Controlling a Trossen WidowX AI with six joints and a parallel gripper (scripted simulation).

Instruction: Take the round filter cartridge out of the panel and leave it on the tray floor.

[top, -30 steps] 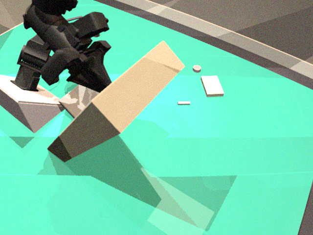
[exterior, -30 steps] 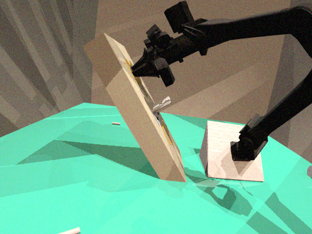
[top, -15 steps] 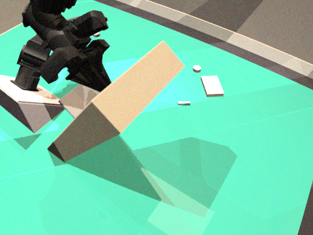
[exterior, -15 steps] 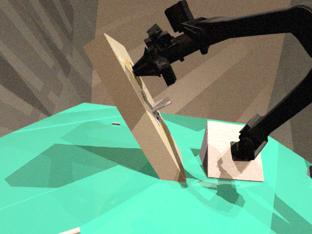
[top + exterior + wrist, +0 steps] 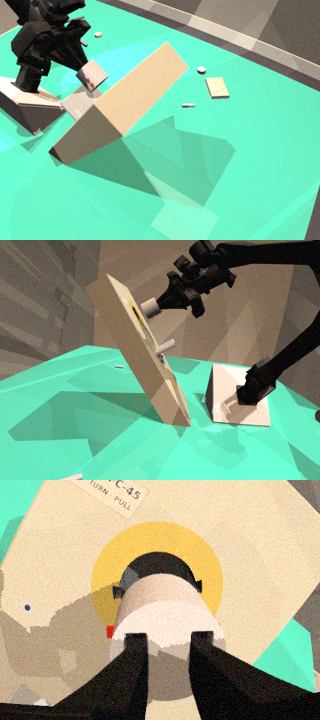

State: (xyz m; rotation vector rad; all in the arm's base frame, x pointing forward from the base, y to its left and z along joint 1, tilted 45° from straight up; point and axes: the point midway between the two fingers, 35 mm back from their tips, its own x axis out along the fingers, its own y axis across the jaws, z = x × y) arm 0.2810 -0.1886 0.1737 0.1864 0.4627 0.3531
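Right now my gripper tip is 4 cm past the grey ledge, 1 cm to the right of it and 13 cm above it. The rest, counted from my gripper tip: round filter cartridge (1 cm ahead, 1 cm below); then tan service panel (2 cm ahead, 11 cm below).
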